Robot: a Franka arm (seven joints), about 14 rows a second.
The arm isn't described. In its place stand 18 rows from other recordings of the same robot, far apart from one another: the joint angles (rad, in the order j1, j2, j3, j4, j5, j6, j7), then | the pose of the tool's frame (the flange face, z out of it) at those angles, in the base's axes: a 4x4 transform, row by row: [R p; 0 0 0 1], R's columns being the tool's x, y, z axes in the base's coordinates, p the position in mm.
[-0.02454, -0.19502, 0.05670, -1.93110, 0.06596, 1.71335, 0.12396] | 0.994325 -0.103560 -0.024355 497.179; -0.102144 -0.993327 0.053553 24.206; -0.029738 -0.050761 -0.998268 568.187; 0 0 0 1
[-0.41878, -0.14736, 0.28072, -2.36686, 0.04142, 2.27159, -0.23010] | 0.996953 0.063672 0.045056 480.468; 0.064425 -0.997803 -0.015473 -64.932; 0.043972 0.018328 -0.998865 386.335; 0 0 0 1
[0.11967, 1.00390, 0.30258, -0.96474, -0.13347, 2.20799, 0.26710] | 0.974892 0.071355 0.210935 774.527; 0.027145 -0.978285 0.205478 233.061; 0.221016 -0.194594 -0.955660 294.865; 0 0 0 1
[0.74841, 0.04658, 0.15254, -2.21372, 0.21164, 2.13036, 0.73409] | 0.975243 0.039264 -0.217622 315.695; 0.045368 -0.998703 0.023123 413.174; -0.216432 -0.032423 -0.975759 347.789; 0 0 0 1
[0.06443, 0.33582, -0.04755, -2.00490, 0.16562, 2.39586, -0.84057] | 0.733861 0.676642 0.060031 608.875; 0.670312 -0.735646 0.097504 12.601; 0.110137 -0.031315 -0.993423 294.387; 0 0 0 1
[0.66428, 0.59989, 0.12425, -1.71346, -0.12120, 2.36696, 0.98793] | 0.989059 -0.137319 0.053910 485.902; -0.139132 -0.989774 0.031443 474.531; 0.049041 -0.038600 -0.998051 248.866; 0 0 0 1
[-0.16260, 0.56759, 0.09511, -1.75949, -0.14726, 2.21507, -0.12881] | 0.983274 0.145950 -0.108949 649.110; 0.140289 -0.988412 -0.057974 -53.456; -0.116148 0.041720 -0.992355 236.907; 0 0 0 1
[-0.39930, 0.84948, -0.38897, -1.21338, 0.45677, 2.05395, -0.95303] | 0.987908 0.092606 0.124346 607.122; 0.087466 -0.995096 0.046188 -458.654; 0.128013 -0.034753 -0.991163 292.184; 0 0 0 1
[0.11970, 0.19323, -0.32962, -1.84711, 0.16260, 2.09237, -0.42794] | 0.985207 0.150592 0.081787 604.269; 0.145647 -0.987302 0.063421 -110.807; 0.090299 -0.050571 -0.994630 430.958; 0 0 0 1
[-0.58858, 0.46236, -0.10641, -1.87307, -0.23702, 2.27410, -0.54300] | 0.983793 0.029967 -0.176787 483.276; 0.003758 -0.989165 -0.146758 -405.709; -0.179269 0.143715 -0.973246 262.809; 0 0 0 1
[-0.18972, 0.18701, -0.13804, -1.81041, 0.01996, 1.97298, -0.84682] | 0.870971 0.490761 -0.023743 578.031; 0.490907 -0.871212 0.000399 -190.875; -0.020489 -0.012003 -0.999718 436.243; 0 0 0 1
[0.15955, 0.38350, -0.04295, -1.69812, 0.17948, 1.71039, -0.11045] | 0.918816 0.133283 -0.371501 607.555; 0.189303 -0.974744 0.118488 90.196; -0.346326 -0.179195 -0.920841 349.014; 0 0 0 1
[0.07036, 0.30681, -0.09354, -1.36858, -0.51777, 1.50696, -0.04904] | 0.983170 0.083242 -0.162627 633.641; -0.012600 -0.857150 -0.514913 -61.530; -0.182259 0.508296 -0.841675 547.983; 0 0 0 1
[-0.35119, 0.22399, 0.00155, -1.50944, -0.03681, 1.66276, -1.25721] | 0.609784 0.788653 -0.078672 584.180; 0.790585 -0.612271 -0.009952 -216.959; -0.056018 -0.056128 -0.996851 529.134; 0 0 0 1
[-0.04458, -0.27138, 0.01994, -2.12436, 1.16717, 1.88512, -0.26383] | 0.976546 -0.011870 0.214979 492.183; -0.196434 -0.457917 0.867021 57.365; 0.088151 -0.888916 -0.449509 570.829; 0 0 0 1
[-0.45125, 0.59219, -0.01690, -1.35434, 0.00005, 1.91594, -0.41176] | 0.998060 -0.053705 -0.031484 640.968; -0.053564 -0.998550 0.005309 -321.336; -0.031723 -0.003612 -0.999490 375.380; 0 0 0 1
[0.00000, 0.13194, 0.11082, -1.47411, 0.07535, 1.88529, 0.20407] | 0.959938 -0.089777 0.265443 619.972; -0.124061 -0.985550 0.115322 69.737; 0.251254 -0.143633 -0.957205 626.475; 0 0 0 1
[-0.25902, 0.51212, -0.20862, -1.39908, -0.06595, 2.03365, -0.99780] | 0.833487 0.550145 0.051374 649.797; 0.548283 -0.811967 -0.200240 -300.435; -0.068447 0.195066 -0.978399 428.810; 0 0 0 1
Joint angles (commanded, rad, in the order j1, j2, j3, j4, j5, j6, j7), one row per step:
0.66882, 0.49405, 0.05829, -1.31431, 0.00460, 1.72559, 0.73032
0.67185, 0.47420, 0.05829, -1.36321, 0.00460, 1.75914, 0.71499
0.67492, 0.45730, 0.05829, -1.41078, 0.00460, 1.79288, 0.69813
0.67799, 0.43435, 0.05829, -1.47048, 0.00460, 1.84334, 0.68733
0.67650, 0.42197, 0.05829, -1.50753, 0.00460, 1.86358, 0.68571
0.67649, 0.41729, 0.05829, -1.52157, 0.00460, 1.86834, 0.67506
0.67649, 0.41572, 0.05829, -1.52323, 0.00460, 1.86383, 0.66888
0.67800, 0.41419, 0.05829, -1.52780, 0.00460, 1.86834, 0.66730
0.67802, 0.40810, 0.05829, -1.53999, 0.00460, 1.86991, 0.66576
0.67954, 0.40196, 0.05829, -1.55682, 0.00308, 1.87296, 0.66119
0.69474, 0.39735, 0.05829, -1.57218, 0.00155, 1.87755, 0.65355
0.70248, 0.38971, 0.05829, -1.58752, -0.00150, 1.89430, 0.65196
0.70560, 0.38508, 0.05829, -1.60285, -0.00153, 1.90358, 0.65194
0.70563, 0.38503, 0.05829, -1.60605, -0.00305, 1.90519, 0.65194
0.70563, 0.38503, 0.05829, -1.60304, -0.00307, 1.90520, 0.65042
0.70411, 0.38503, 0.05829, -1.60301, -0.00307, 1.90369, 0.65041
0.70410, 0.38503, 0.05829, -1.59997, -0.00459, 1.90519, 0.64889
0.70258, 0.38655, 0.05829, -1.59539, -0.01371, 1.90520, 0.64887
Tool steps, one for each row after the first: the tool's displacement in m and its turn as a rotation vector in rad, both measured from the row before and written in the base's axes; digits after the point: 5 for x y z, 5 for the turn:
-0.00536, -0.00106, -0.00669, 0.00340, -0.00362, 0.01857
-0.00525, -0.00105, -0.00814, 0.00263, -0.00243, 0.02009
-0.00608, -0.00169, -0.00843, 0.00891, -0.01080, 0.01385
-0.00329, -0.00372, -0.00742, -0.00337, 0.00289, 0.00045
-0.00179, -0.00139, -0.00305, -0.00253, 0.00352, 0.01081
-0.00071, -0.00059, -0.00009, -0.00268, 0.00355, 0.00633
-0.00101, 0.00051, -0.00075, 0.00103, -0.00111, 0.00307
-0.00195, -0.00152, -0.00150, -0.00316, 0.00320, 0.00180
-0.00308, -0.00130, -0.00352, -0.00604, 0.00467, 0.00695
-0.00879, 0.00570, -0.00372, -0.00476, 0.00373, 0.02363
-0.00456, 0.00265, -0.00076, 0.00397, -0.00875, 0.01048
-0.00312, 0.00010, -0.00333, -0.00118, 0.00085, 0.00330
-0.00028, -0.00035, -0.00132, -0.00206, 0.00015, 0.00069
0.00045, 0.00038, 0.00139, 0.00218, -0.00214, 0.00146
0.00056, -0.00084, -0.00011, -0.00102, 0.00107, -0.00148
0.00065, 0.00041, 0.00153, 0.00223, -0.00420, 0.00202
0.00189, -0.00057, 0.00112, -0.00385, -0.00797, 0.00205

